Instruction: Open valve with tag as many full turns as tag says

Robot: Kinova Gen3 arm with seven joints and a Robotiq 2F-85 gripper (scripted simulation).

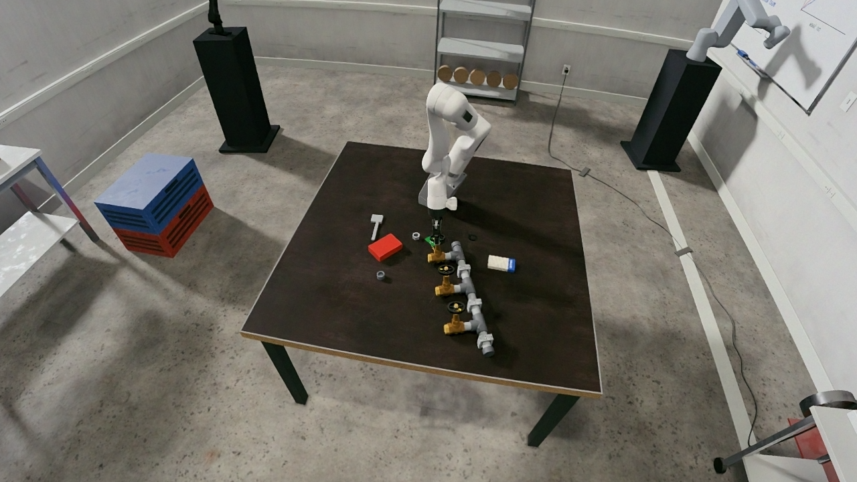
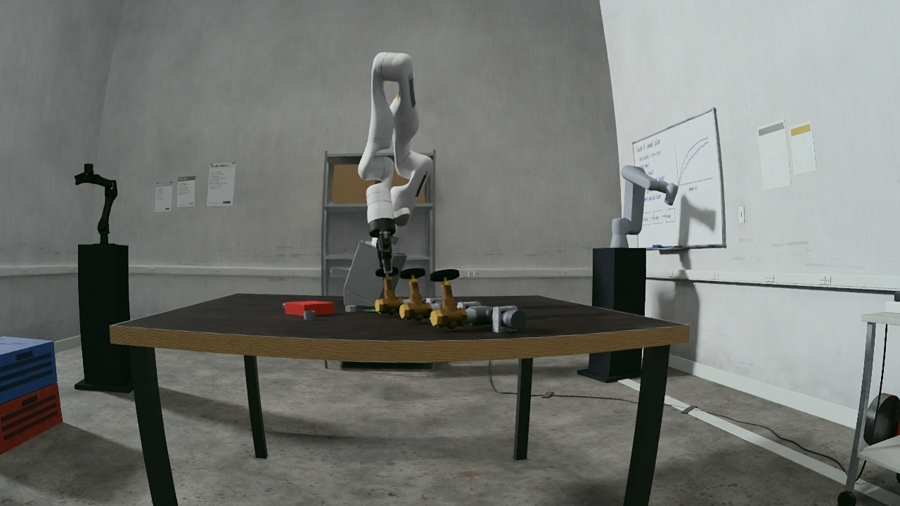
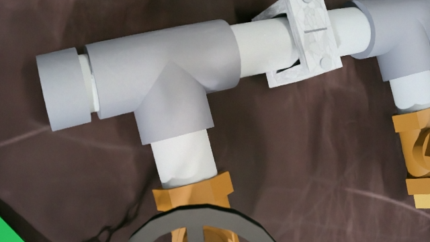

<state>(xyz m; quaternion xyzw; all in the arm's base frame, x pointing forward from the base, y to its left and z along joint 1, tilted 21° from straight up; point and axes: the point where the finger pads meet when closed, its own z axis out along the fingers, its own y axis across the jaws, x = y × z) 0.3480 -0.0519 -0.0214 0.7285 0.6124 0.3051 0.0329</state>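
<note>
My hand is 9 cm past the green tag, 2 cm to the left of it and 11 cm above it. From my hand the other things lie so: white-and-blue box (4 cm ahead, 27 cm to the left, 11 cm below); red block (3 cm behind, 22 cm to the right, 10 cm below); small grey ring (12 cm ahead, 22 cm to the right, 11 cm below).
</note>
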